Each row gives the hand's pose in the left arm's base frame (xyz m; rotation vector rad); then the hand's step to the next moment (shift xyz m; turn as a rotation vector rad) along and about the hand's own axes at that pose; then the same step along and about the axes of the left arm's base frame.
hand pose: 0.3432 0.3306 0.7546 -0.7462 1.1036 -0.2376
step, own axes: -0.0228 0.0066 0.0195 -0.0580 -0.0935 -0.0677
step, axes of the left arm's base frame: 0.0055 0.0251 0.0168 -0.0685 -0.0674 0.0864
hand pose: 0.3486 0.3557 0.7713 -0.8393 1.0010 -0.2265
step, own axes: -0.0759 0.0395 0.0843 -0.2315 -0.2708 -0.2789
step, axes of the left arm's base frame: 0.0194 0.1102 0.0436 -0.3004 -0.2045 0.2696
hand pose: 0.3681 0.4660 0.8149 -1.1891 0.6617 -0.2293
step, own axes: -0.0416 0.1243 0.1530 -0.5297 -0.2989 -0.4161
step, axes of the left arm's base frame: 0.0355 0.1870 -0.0660 -0.6120 -0.1738 0.3719
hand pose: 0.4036 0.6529 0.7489 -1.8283 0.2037 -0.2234
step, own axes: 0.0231 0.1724 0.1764 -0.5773 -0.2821 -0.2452
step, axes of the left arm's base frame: 0.0638 0.1129 -0.2111 -0.6144 -0.0071 0.3090
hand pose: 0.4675 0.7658 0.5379 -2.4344 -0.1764 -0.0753
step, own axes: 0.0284 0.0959 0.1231 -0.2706 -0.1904 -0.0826
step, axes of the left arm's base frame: 0.0431 0.0101 -0.1523 -0.2963 0.0615 0.1573
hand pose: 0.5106 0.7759 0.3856 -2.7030 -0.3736 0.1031
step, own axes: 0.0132 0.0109 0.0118 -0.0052 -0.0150 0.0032
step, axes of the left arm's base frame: 0.0139 -0.0014 -0.0154 -0.0091 0.0130 0.0032
